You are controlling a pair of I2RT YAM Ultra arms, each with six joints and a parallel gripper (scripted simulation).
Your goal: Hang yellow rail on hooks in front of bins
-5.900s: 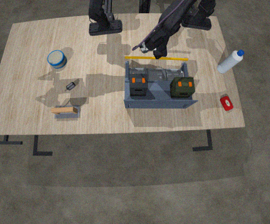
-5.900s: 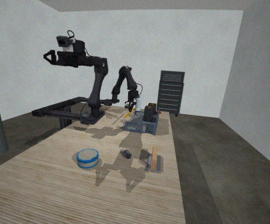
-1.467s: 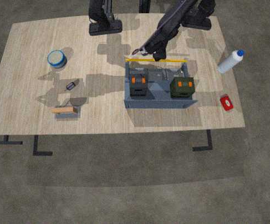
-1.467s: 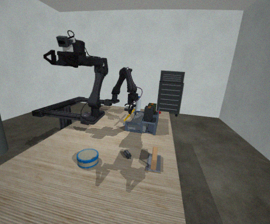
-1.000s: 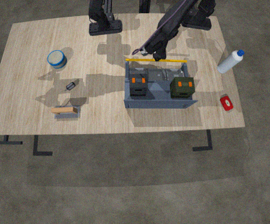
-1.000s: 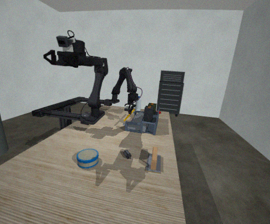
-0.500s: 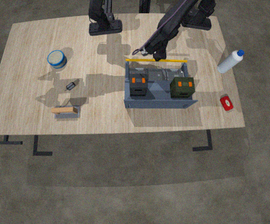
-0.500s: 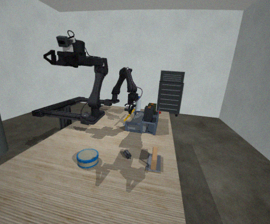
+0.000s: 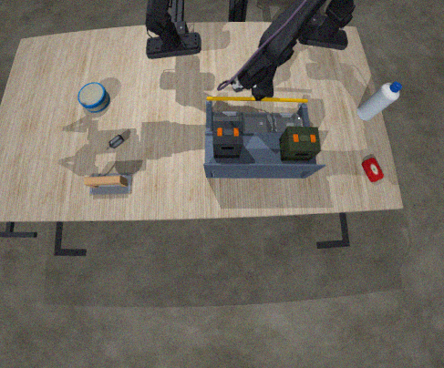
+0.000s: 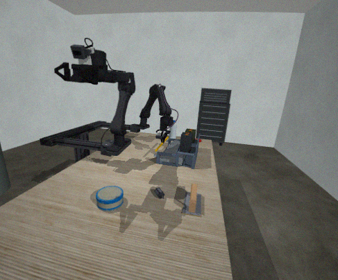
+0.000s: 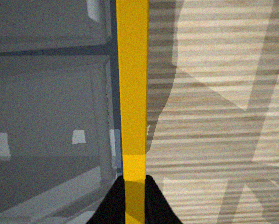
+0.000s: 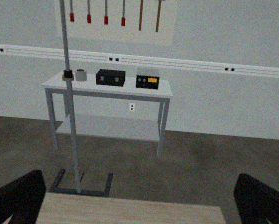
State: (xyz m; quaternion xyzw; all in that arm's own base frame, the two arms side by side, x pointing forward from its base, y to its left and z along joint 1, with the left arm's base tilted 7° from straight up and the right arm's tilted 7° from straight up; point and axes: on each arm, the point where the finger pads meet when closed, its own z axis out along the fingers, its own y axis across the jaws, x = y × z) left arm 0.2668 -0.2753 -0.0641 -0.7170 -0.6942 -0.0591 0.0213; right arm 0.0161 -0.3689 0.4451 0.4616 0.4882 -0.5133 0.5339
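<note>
My left gripper is now 1 cm above the yellow rail. Round my left hand: white bottle 4 cm ahead, 49 cm to the left, 1 cm below; red tin 29 cm ahead, 46 cm to the left, 9 cm below; blue-grey shelf 13 cm ahead, 1 cm to the right, 3 cm below.
</note>
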